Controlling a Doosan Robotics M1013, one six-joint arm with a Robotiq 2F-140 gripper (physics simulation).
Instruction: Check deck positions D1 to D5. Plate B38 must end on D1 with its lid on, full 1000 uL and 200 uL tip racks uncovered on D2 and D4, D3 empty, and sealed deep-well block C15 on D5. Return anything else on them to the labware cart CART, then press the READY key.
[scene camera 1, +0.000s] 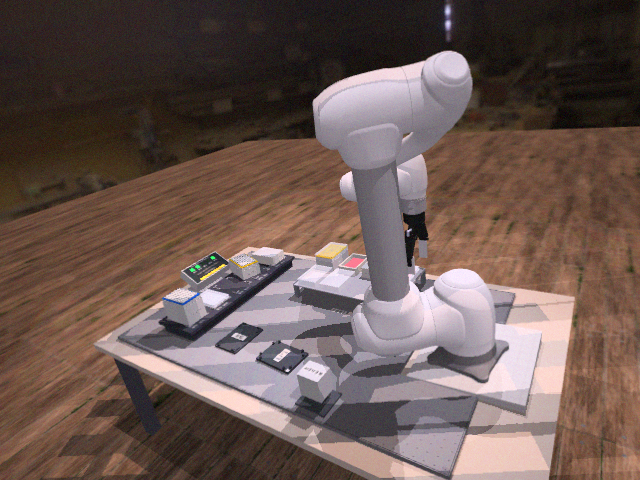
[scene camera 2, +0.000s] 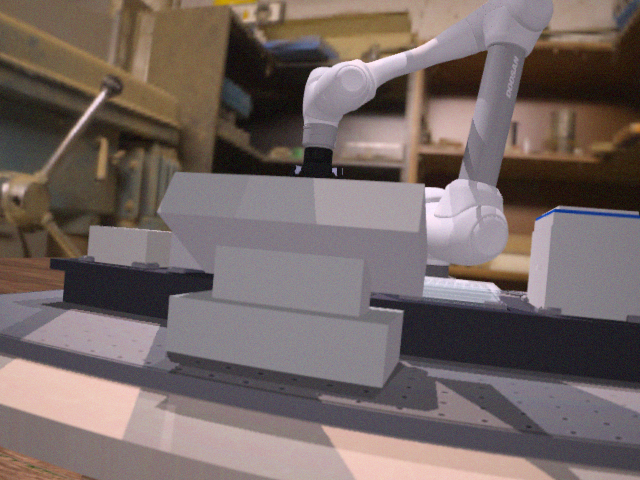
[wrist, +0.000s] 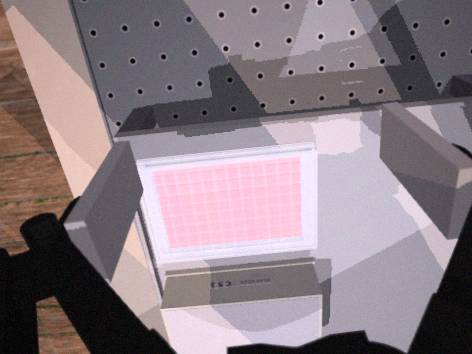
Note:
The gripper (scene camera 1: 417, 265) is open and holds nothing.
The gripper shows as well in the wrist view (wrist: 257, 149).

